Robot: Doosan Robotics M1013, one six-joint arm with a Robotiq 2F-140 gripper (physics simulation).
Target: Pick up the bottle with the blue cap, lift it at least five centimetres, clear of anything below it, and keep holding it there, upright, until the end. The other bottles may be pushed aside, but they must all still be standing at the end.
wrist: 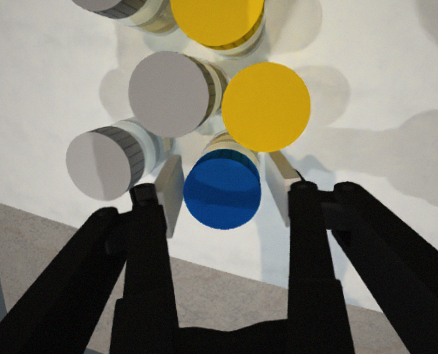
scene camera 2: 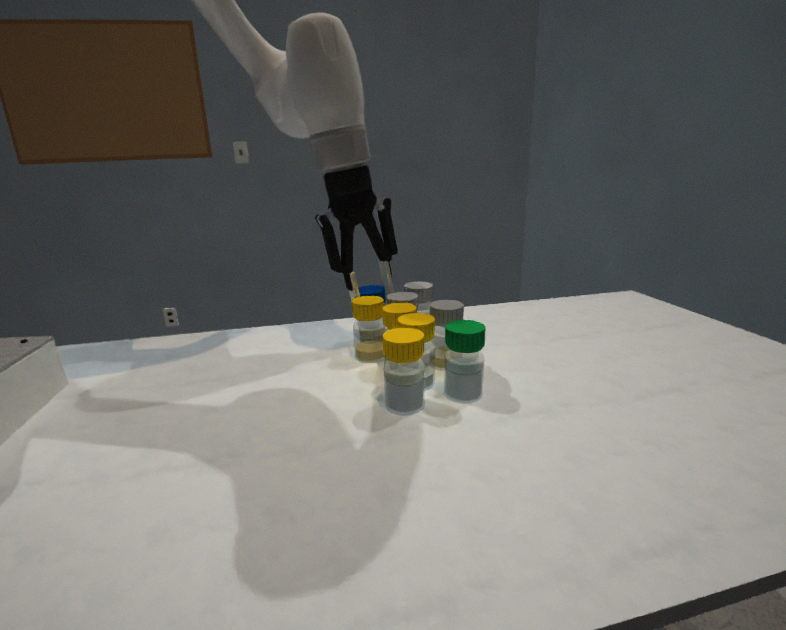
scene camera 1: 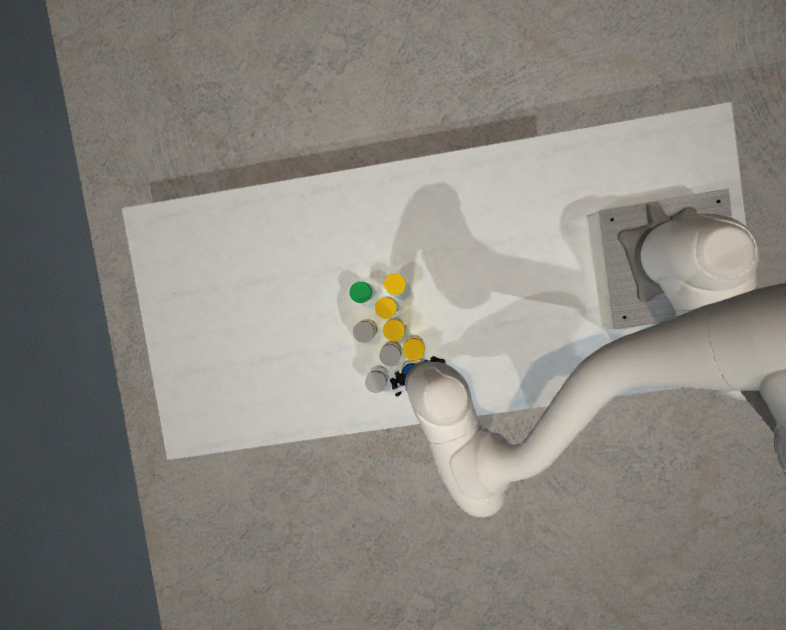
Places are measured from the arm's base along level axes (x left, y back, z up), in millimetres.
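Pixels of known places: gripper, between the fingertips: (wrist: 223, 167) (scene camera 2: 373, 300) (scene camera 1: 409, 368).
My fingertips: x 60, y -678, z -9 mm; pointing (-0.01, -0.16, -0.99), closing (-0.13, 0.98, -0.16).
For each thing: its middle in the pictures, then the offset to it from my fingertips. Level surfaces: height alone.
- blue-capped bottle, middle of its body: (wrist: 228, 171) (scene camera 2: 372, 315) (scene camera 1: 411, 372) dy -1, dx +15, dz -35 mm
- yellow-capped bottle, middle of its body: (wrist: 265, 102) (scene camera 2: 369, 329) (scene camera 1: 414, 347) dy +27, dx -45, dz -36 mm
- green-capped bottle, middle of its body: (scene camera 2: 464, 361) (scene camera 1: 362, 292) dy -52, dx -225, dz -36 mm
- white table, height of its surface: dz -89 mm
The blue-capped bottle (scene camera 1: 408, 371) (scene camera 2: 372, 291) (wrist: 222, 200) stands at one end of the bottle group, partly hidden by the arm and neighbours. My gripper (scene camera 1: 417, 371) (scene camera 2: 372, 282) (wrist: 223, 167) is open, its two pale pads on either side of the blue cap in the wrist view, with gaps showing. The gripper leans in the second scene view. A yellow-capped bottle (scene camera 1: 413, 349) (scene camera 2: 368, 307) (wrist: 266, 107) and a grey-capped bottle (scene camera 1: 390, 354) (scene camera 2: 402, 299) (wrist: 168, 94) stand close by. Another grey-capped bottle (scene camera 1: 375, 381) (scene camera 2: 418, 288) (wrist: 100, 165) stands beyond the left pad in the wrist view.
A green-capped bottle (scene camera 1: 360, 292) (scene camera 2: 465, 336), another grey-capped bottle (scene camera 1: 364, 331) (scene camera 2: 446, 311) and several yellow-capped bottles stand upright farther along the white table (scene camera 1: 229, 360) (scene camera 2: 590, 459). The table's edge is near the blue-capped bottle. The robot's base block (scene camera 1: 613, 262) is at the other end.
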